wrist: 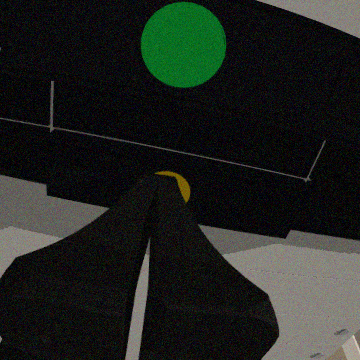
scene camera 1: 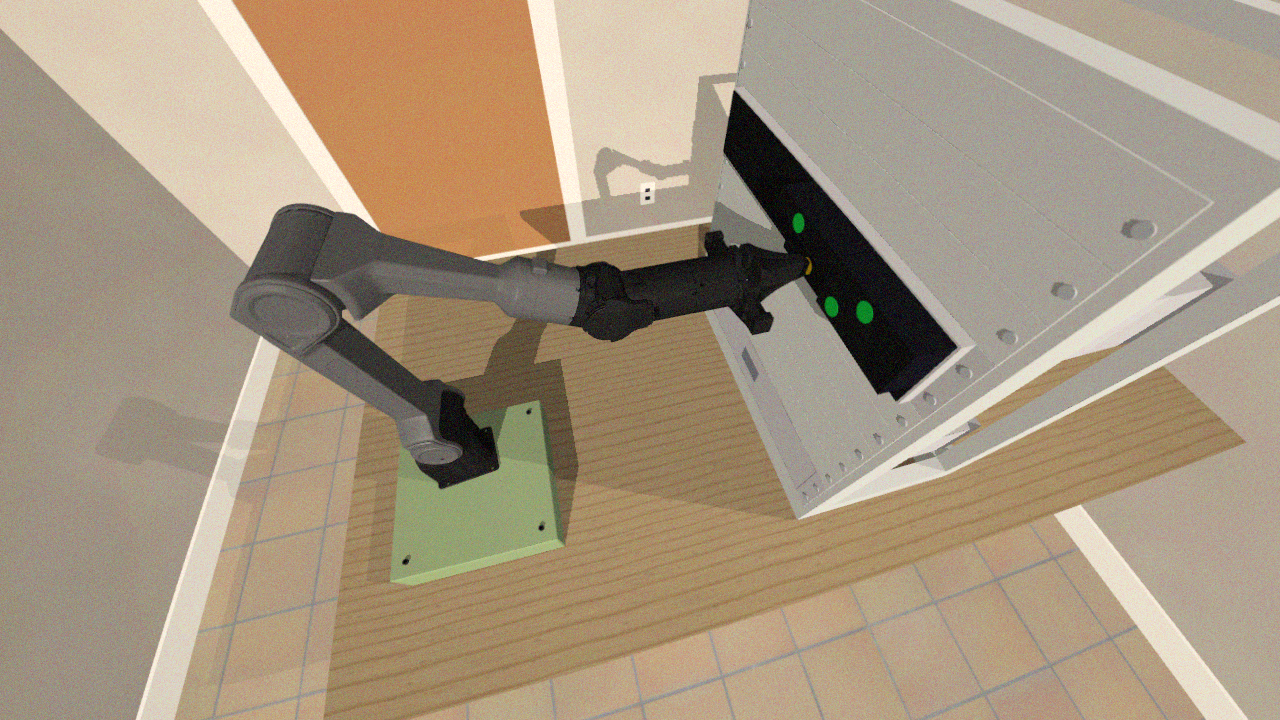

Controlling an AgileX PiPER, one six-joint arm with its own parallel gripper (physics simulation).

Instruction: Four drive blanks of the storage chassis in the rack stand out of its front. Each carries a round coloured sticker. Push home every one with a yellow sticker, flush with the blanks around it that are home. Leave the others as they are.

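The black storage chassis is set in the rack. My gripper is shut and empty. Its tips are at the blank with the yellow sticker and appear to touch it, covering much of the sticker. This blank's lower edge shows as a small step over the grey panel below, so it seems to stand out slightly. A green sticker is to the upper left in the scene view, and two more green stickers are to the lower right. One large green sticker shows above the tips in the wrist view.
Grey rack panels lie above and below the chassis. A pale lip runs along the chassis's outer edge. The arm stands on a green base plate. Bolts stick out along the rack's side edge.
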